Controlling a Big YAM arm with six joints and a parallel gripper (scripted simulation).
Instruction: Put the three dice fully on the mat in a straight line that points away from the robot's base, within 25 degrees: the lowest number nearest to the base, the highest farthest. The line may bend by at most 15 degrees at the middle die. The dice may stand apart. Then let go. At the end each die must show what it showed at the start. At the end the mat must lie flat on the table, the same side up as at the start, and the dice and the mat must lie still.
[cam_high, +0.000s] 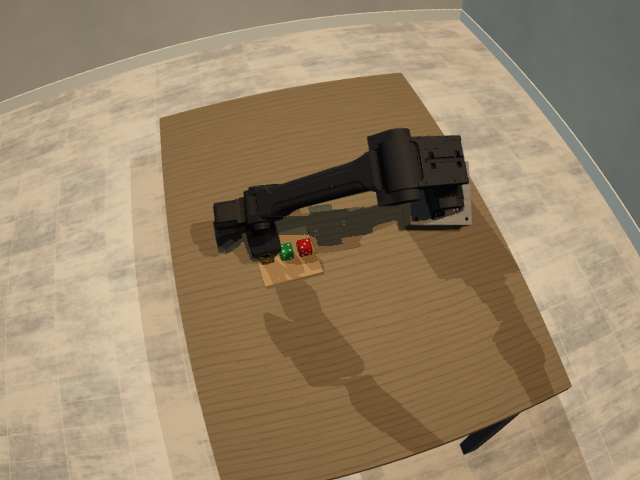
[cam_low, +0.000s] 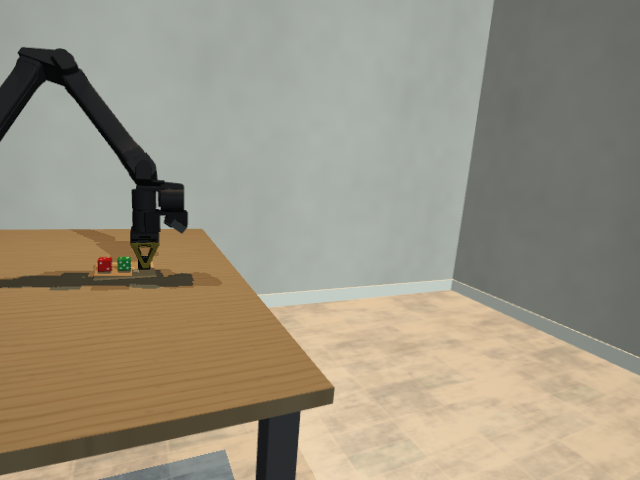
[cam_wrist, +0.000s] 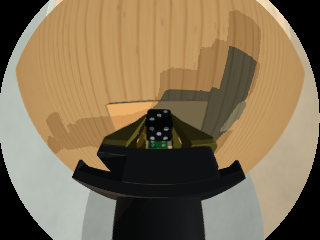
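Right now the black die is right at my hand. The rest, counted from my hand: tan mat 50 mm behind, 20 mm below; then green die 50 mm behind; then red die 90 mm behind.
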